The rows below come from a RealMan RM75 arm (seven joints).
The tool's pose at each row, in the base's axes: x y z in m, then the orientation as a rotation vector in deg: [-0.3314, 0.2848, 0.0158, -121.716, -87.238, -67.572]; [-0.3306, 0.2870, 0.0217, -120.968, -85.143, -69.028]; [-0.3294, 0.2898, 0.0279, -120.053, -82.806, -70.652]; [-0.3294, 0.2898, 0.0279, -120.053, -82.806, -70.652]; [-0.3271, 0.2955, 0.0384, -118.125, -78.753, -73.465]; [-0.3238, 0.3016, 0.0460, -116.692, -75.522, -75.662]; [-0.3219, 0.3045, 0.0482, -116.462, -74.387, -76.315]
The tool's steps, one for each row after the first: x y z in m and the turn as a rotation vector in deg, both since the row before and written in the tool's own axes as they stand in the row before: [0.0059, 0.0012, -0.0020, -0.350, 1.657, 1.047]; [0.0067, 0.0012, -0.0014, -0.385, 1.893, 1.153]; [0.0000, 0.0000, 0.0000, 0.000, 0.000, 0.000]; [0.0120, 0.0017, -0.0012, -0.571, 3.487, 1.951]; [0.0100, 0.0014, 0.0018, -0.587, 2.688, 1.546]; [0.0036, 0.0006, 0.0020, -0.315, 0.729, 0.584]
